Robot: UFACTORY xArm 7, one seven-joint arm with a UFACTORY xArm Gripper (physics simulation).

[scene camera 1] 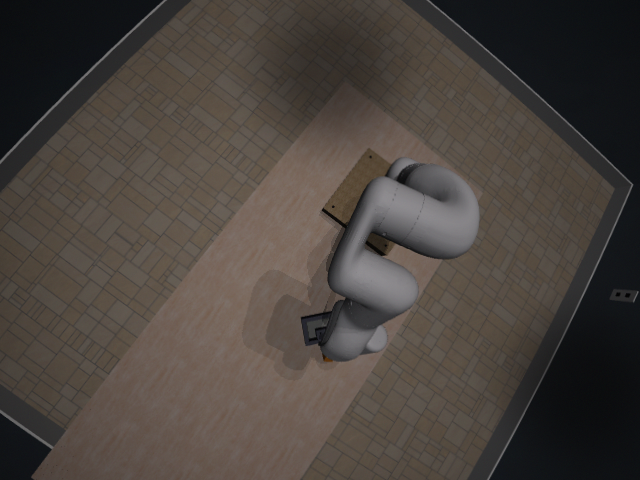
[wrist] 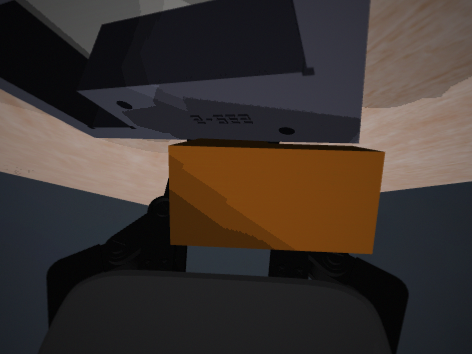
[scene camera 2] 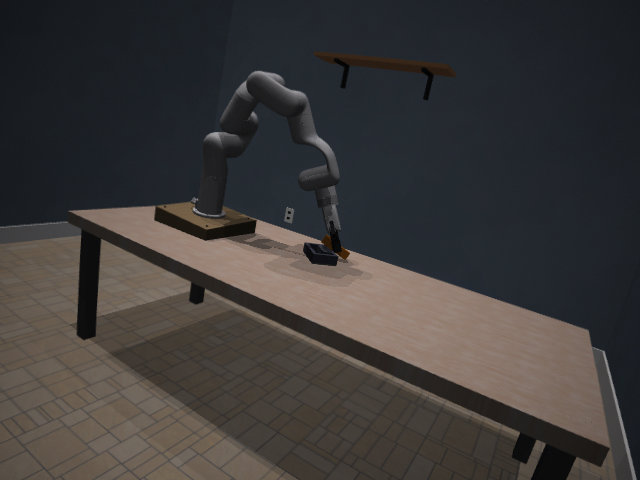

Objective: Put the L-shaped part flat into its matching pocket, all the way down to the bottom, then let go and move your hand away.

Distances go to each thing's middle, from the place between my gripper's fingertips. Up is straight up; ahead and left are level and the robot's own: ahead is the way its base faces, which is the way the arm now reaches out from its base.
Labels:
Right now the orange L-shaped part (wrist: 249, 194) is 2 cm behind my hand and 1 cm above it. From my hand the other things lie so: dark block with L-shaped pocket (wrist: 278, 78) 5 cm behind, 5 cm to the right, 1 cm below.

